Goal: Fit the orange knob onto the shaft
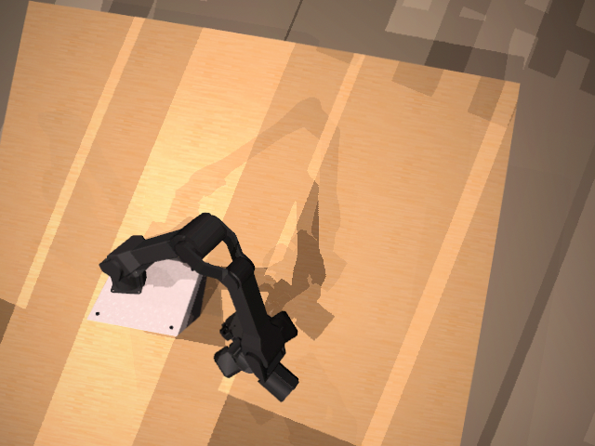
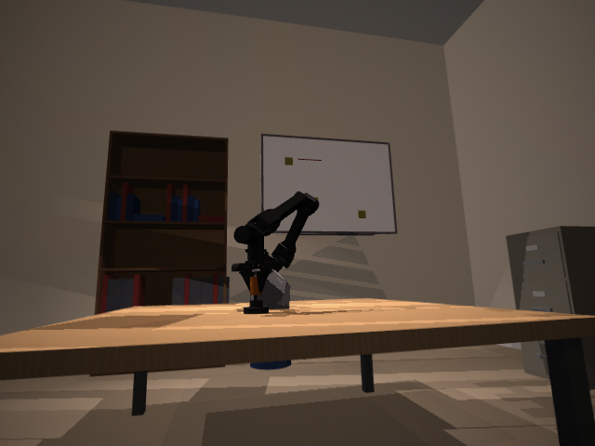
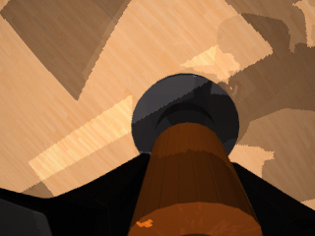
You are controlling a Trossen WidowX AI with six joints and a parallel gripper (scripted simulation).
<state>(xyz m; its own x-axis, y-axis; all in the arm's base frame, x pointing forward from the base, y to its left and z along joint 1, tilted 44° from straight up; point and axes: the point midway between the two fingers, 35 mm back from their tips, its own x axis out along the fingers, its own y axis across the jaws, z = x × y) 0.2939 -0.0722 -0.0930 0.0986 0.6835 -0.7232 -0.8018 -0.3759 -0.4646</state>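
My gripper tip is 2 cm below the orange knob. The rest, counted from my gripper tip: dark round pedestal: 4 cm below.
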